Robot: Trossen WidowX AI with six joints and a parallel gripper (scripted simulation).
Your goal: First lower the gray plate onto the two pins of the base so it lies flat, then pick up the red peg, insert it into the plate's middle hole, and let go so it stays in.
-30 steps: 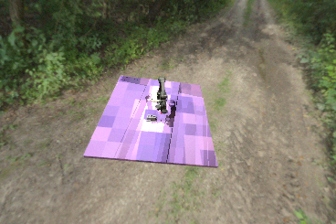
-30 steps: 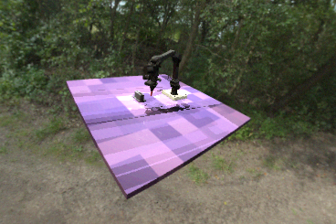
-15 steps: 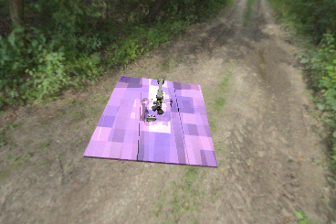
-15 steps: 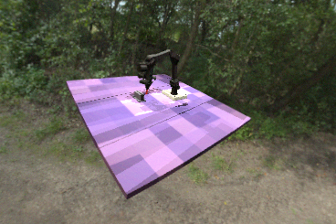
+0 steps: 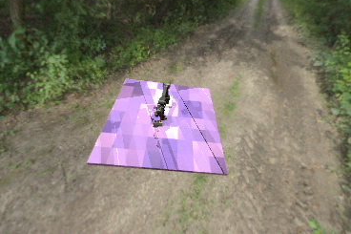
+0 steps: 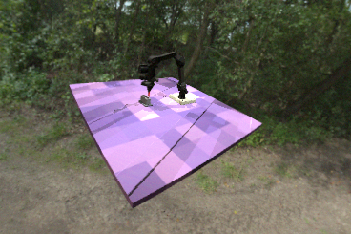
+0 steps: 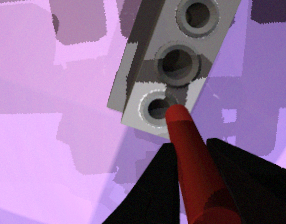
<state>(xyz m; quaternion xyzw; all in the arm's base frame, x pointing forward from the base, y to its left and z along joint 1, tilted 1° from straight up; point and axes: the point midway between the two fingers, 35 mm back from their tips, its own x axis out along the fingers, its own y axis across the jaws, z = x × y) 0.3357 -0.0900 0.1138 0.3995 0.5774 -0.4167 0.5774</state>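
Now: the gray plate 70 mm below my gripper tip and 30 mm to the right of it. The rest, counted from my gripper tip: pin base (100 mm below, 30 mm to the right); red peg (right at my gripper tip).
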